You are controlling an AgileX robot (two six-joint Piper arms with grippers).
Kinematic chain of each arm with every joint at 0, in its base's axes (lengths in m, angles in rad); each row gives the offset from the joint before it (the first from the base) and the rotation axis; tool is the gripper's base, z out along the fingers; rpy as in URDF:
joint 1: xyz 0 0 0.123 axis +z
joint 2: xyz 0 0 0 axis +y
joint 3: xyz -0.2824 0 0.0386 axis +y
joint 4: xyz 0.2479 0 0.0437 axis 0.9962 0 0.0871
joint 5: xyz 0 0 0 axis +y
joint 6: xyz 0.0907 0 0.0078 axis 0.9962 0 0.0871
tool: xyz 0 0 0 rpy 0 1.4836 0
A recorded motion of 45 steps. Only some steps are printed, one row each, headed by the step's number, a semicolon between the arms.
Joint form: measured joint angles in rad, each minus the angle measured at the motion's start. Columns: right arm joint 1, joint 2, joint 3, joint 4, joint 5, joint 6; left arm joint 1, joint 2, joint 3, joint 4, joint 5, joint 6.
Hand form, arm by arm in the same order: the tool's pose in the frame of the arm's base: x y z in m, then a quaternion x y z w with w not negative. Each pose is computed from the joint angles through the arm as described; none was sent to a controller.
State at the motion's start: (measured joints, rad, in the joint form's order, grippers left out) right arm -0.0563 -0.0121 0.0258 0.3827 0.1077 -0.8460; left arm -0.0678 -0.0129 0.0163 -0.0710 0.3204 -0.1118
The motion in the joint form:
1: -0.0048 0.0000 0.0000 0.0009 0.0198 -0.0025; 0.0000 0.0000 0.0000 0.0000 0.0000 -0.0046
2: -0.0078 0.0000 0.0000 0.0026 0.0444 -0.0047; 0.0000 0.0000 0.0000 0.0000 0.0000 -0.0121
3: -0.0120 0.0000 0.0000 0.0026 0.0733 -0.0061; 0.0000 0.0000 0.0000 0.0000 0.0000 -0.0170
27: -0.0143 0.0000 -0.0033 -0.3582 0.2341 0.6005; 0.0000 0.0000 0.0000 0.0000 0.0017 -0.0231
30: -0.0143 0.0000 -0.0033 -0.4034 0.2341 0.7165; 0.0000 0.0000 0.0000 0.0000 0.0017 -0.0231
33: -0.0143 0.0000 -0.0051 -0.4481 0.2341 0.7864; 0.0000 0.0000 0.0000 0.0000 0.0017 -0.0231
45: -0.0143 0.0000 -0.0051 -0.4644 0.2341 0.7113; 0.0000 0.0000 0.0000 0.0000 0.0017 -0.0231
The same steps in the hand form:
1: 0.0566 0.0009 0.1943 -0.16200 0.70437 -0.16395 0.67137; 0.0534 -0.0057 0.1794 -0.03862 0.78442 -0.08637 0.61297
2: 0.0565 0.0016 0.1922 -0.16604 0.71144 -0.15985 0.66387; 0.0534 -0.0057 0.1794 -0.04156 0.78427 -0.08866 0.61264
3: 0.0563 0.0024 0.1898 -0.17071 0.71967 -0.15552 0.65479; 0.0534 -0.0057 0.1794 -0.04348 0.78417 -0.09016 0.61243
27: 0.0532 -0.0030 0.1753 -0.06272 0.79182 -0.08546 0.60149; 0.0533 -0.0057 0.1793 -0.04587 0.78455 -0.09198 0.61148
30: 0.0531 -0.0044 0.1753 -0.02902 0.79377 -0.06931 0.60355; 0.0533 -0.0057 0.1793 -0.04587 0.78455 -0.09198 0.61148
33: 0.0530 -0.0058 0.1760 -0.01342 0.79344 -0.06692 0.60481; 0.0533 -0.0057 0.1793 -0.04587 0.78455 -0.09198 0.61148
45: 0.0530 -0.0063 0.1760 -0.04762 0.79200 -0.09636 0.60099; 0.0533 -0.0057 0.1793 -0.04587 0.78455 -0.09198 0.61148

